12 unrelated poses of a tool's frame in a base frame.
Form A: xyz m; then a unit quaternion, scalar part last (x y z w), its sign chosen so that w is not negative.
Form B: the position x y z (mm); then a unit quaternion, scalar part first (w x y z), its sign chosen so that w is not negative. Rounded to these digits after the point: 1 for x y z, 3 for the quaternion.
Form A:
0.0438 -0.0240 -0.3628 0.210 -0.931 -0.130 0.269
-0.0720 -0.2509 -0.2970 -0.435 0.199 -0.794 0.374
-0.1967 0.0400 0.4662 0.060 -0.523 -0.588 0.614
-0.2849 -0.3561 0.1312 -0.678 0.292 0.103 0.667
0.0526 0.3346 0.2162 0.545 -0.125 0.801 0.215
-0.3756 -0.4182 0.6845 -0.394 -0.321 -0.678 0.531
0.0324 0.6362 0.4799 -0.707 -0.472 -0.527 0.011
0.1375 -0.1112 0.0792 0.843 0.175 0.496 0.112
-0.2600 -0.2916 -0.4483 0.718 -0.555 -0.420 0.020
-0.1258 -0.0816 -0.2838 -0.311 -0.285 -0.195 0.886
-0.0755 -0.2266 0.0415 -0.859 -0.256 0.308 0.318
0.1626 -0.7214 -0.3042 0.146 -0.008 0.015 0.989
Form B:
43.8 -24.0 -362.8 0.269 0.210 -0.931 -0.130
-72.0 -250.9 -297.0 0.374 -0.435 0.199 -0.794
-196.7 40.0 466.2 0.614 0.060 -0.523 -0.588
-284.9 -356.1 131.2 0.667 -0.678 0.292 0.103
52.6 334.6 216.2 0.215 0.545 -0.125 0.801
-375.6 -418.2 684.5 0.531 -0.394 -0.321 -0.678
32.4 636.2 479.9 0.011 -0.707 -0.472 -0.527
137.5 -111.2 79.2 0.112 0.843 0.175 0.496
-260.0 -291.6 -448.3 0.020 0.718 -0.555 -0.420
-125.8 -81.6 -283.8 0.886 -0.311 -0.285 -0.195
-75.5 -226.6 41.5 0.318 -0.859 -0.256 0.308
162.6 -721.4 -304.2 0.989 0.146 -0.008 0.015

